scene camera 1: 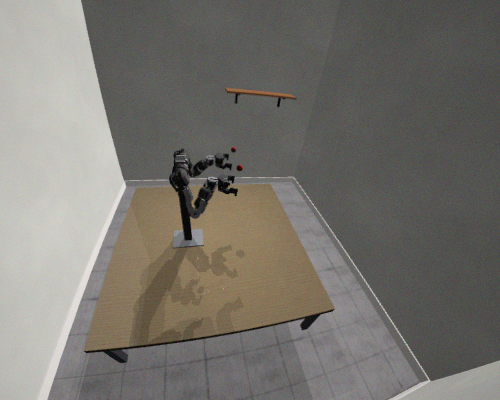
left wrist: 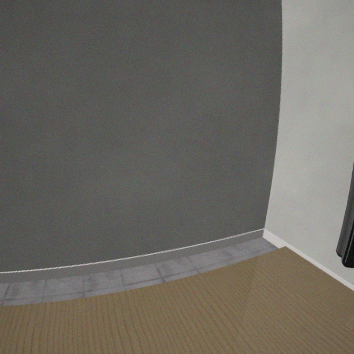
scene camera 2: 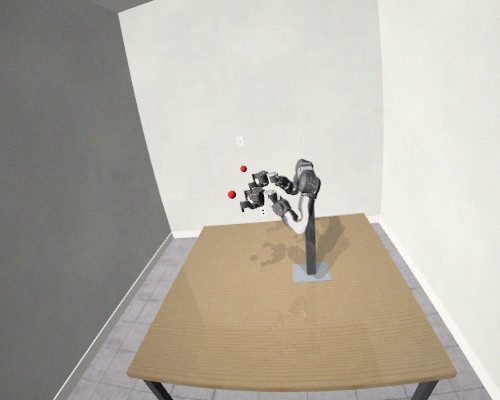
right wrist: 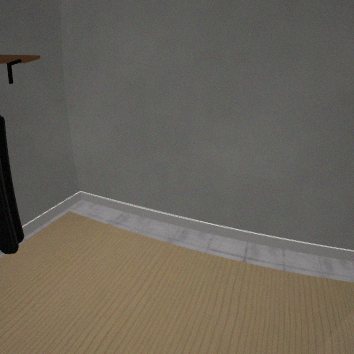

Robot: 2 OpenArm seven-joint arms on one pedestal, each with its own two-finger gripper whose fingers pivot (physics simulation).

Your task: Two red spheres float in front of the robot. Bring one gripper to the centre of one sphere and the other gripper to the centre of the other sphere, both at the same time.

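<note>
One red sphere (scene camera 1: 233, 149) (scene camera 2: 231, 194) floats ahead of and above my left gripper (scene camera 1: 229, 161) (scene camera 2: 244, 200), apart from its fingertips. The other red sphere (scene camera 1: 240, 168) (scene camera 2: 243, 169) floats ahead of and above my right gripper (scene camera 1: 234, 185) (scene camera 2: 252, 181), with a gap between them. Both grippers are open and empty and point away from the pedestal. In the left wrist view a dark finger (left wrist: 348, 235) shows at the right edge. In the right wrist view a black finger (right wrist: 9, 220) shows at the left edge. The spheres do not show in either wrist view.
The robot's pedestal (scene camera 1: 186, 220) (scene camera 2: 310, 240) stands on a large wooden table (scene camera 1: 270, 220) (scene camera 2: 280, 350) (left wrist: 175, 320) (right wrist: 200, 285), well below the grippers. An orange-brown shelf (scene camera 1: 260, 93) (right wrist: 20, 59) is on a dark wall. Shadows of the arms lie on the table.
</note>
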